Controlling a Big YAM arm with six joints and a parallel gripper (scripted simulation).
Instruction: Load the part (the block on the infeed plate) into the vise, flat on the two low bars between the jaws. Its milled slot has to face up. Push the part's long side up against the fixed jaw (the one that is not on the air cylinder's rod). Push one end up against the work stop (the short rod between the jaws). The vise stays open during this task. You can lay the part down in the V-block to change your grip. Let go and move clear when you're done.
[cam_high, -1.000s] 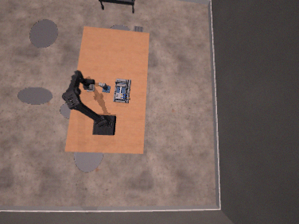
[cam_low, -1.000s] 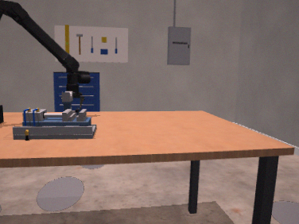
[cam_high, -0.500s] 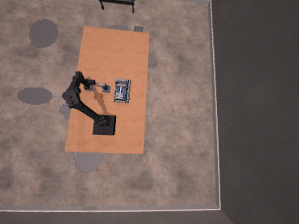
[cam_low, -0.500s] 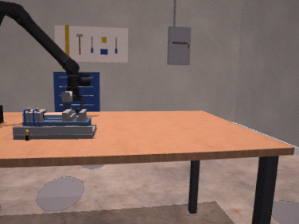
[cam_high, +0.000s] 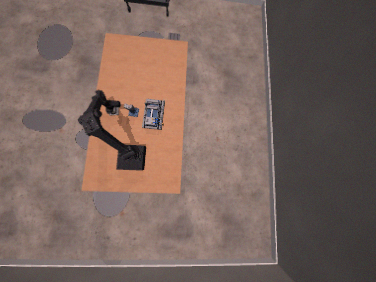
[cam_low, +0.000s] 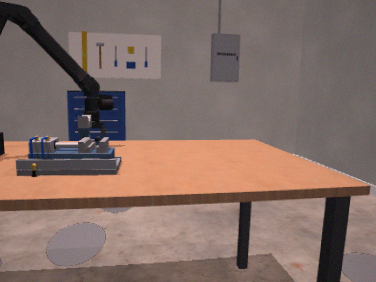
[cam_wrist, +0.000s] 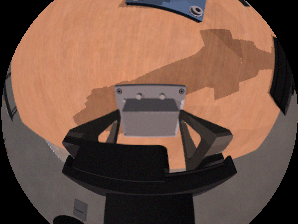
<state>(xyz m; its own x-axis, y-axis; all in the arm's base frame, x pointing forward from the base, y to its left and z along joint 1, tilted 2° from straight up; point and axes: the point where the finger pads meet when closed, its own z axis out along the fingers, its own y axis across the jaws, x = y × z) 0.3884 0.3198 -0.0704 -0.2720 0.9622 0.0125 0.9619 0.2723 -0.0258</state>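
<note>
Right now my hand is 1 cm above the grey part. The rest, counted from my hand: vise: 37 cm to the right, 4 cm ahead, 1 cm above.
</note>
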